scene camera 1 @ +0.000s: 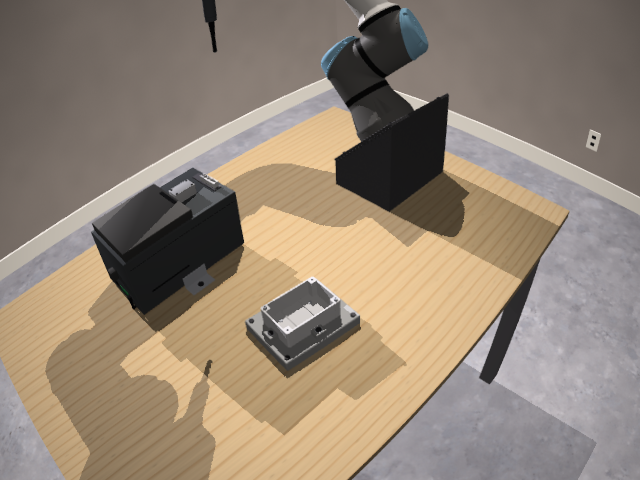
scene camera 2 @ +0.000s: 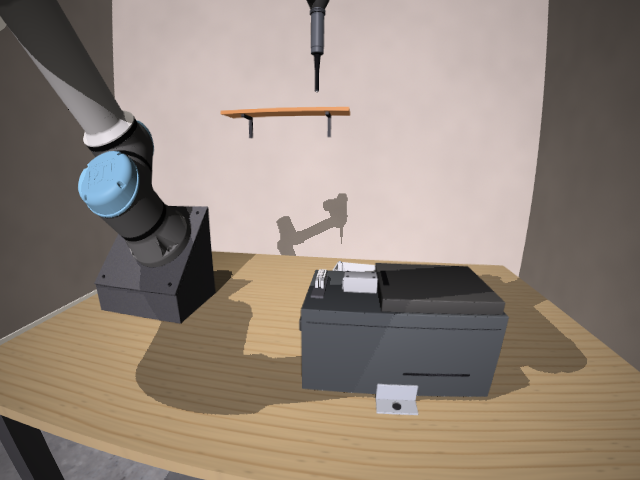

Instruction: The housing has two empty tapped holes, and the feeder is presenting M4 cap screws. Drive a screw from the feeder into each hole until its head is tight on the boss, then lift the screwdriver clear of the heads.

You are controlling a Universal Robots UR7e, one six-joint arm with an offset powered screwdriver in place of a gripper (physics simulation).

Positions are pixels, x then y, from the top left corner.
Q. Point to a dark screw feeder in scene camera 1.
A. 216, 237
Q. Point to a dark screw feeder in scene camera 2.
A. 343, 358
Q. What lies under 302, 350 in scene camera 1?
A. A grey base plate.
